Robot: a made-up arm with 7 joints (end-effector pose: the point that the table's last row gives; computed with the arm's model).
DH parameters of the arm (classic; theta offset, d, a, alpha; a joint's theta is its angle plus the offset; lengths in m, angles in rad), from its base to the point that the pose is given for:
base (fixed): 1.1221 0 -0.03 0
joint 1: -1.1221 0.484 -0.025 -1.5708
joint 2: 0 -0.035 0.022 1.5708
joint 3: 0 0.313 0.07 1.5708
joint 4: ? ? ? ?
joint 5: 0 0.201 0.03 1.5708
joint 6: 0 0.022 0.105 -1.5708
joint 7: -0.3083 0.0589 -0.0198 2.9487
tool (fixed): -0.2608 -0.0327 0 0
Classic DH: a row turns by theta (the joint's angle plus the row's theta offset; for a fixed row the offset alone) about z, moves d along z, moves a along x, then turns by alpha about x.
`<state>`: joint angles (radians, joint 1 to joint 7).
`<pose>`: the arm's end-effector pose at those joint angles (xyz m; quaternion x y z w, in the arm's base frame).
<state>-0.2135 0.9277 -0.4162 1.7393 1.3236 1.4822 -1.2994</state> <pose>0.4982 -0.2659 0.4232 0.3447 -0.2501 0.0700 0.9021</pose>
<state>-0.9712 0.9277 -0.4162 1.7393 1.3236 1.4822 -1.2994</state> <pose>0.1942 -0.5519 0.4232 0.2278 -0.3598 -0.2686 0.8640</pose>
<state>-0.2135 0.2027 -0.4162 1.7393 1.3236 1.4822 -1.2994</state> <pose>0.3962 -0.2438 0.8200 0.2303 -0.5412 0.2037 0.7827</pose>
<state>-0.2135 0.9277 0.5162 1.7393 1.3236 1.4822 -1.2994</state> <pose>0.5236 0.0712 0.4854 0.6871 -0.2238 0.2440 0.6467</pose>
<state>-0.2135 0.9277 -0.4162 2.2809 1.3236 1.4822 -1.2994</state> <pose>0.5638 -0.2384 0.5823 0.2341 -0.4064 0.2520 0.8465</pose>
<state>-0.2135 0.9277 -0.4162 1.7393 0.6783 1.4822 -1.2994</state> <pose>0.4719 -0.2772 0.4085 0.2235 -0.0042 0.2314 0.9468</pose>
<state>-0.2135 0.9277 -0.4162 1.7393 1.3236 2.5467 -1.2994</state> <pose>0.4378 -0.1428 0.4745 0.7363 -0.0777 0.2197 0.6353</pose>
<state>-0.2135 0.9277 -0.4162 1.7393 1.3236 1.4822 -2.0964</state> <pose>0.5133 -0.2717 0.4231 0.2448 -0.4253 0.3881 0.7802</pose>
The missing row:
joint 4: 0 -0.018 0.068 1.5708
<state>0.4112 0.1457 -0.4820 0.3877 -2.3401 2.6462 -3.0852</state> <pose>0.2719 -0.1597 0.6476 -0.4021 -0.8950 -0.1904 0.0328</pose>
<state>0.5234 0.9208 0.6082 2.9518 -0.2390 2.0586 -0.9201</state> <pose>0.4001 0.2629 0.7045 0.0907 -0.1092 0.7539 0.6415</pose>
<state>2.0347 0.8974 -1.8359 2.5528 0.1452 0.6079 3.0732</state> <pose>-0.0887 0.5223 0.8894 0.7602 -0.1106 -0.4130 0.4891</pose>
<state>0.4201 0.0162 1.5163 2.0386 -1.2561 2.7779 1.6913</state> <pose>-0.0158 0.1521 0.8643 -0.2874 -0.4310 -0.3535 0.7789</pose>
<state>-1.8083 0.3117 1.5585 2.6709 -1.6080 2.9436 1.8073</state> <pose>0.0058 -0.2339 0.8782 0.2372 -0.1509 0.9407 0.1900</pose>
